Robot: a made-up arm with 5 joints.
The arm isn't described. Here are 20 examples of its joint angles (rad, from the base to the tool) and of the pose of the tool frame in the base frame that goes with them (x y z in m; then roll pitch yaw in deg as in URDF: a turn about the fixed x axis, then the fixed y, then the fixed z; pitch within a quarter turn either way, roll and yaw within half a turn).
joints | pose
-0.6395 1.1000 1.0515 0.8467 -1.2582 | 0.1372 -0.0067 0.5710 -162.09 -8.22 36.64
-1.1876 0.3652 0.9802 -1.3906 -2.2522 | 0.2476 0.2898 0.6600 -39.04 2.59 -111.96
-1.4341 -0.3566 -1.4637 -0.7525 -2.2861 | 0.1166 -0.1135 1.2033 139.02 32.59 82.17
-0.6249 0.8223 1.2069 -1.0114 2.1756 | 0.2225 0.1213 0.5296 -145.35 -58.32 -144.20
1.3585 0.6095 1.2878 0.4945 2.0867 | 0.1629 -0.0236 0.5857 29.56 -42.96 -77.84
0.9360 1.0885 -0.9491 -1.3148 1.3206 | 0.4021 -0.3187 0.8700 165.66 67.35 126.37
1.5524 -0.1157 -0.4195 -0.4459 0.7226 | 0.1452 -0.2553 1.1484 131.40 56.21 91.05
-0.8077 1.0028 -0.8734 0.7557 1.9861 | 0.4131 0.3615 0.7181 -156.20 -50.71 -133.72
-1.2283 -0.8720 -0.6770 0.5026 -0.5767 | 0.1204 -0.0426 1.2122 56.96 59.95 -109.62
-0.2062 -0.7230 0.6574 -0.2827 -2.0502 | 0.3911 0.0513 0.9733 -27.47 19.96 -168.19
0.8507 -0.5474 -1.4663 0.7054 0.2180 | 0.0419 0.1093 1.2041 102.49 74.96 131.26
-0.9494 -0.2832 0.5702 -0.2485 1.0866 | 0.3023 0.3054 0.9072 152.26 -2.21 -125.60
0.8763 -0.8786 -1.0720 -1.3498 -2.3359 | -0.0550 0.2098 1.1092 136.16 -9.10 -50.21
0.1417 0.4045 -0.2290 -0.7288 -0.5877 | 0.5430 -0.0648 0.9344 56.33 31.70 171.88
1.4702 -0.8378 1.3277 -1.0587 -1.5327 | 0.1242 -0.2230 0.8783 2.18 32.59 95.76
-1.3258 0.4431 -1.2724 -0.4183 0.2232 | 0.1851 0.2762 1.1516 102.79 71.48 -104.04
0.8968 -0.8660 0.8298 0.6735 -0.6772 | 0.2569 -0.1845 0.9008 51.20 -36.51 128.62
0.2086 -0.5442 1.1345 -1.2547 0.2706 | 0.3647 -0.0346 0.9082 105.50 38.07 168.05
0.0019 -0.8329 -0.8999 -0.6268 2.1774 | -0.0531 0.0426 1.1946 34.76 44.80 -0.11
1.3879 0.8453 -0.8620 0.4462 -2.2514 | 0.1962 -0.4486 0.7897 -39.00 -24.61 100.48
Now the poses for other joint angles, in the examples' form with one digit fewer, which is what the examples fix.
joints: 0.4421 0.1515 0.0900 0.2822 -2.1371
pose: 0.468 -0.168 0.816 -32.4 -30.0 154.7
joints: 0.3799 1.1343 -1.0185 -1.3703 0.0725
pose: 0.505 -0.142 0.874 94.2 71.9 158.2
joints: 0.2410 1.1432 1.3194 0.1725 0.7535
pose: 0.095 0.037 0.549 -46.8 -29.0 -13.8
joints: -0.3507 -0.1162 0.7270 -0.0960 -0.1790
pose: 0.452 0.124 0.797 79.7 -29.5 -159.9
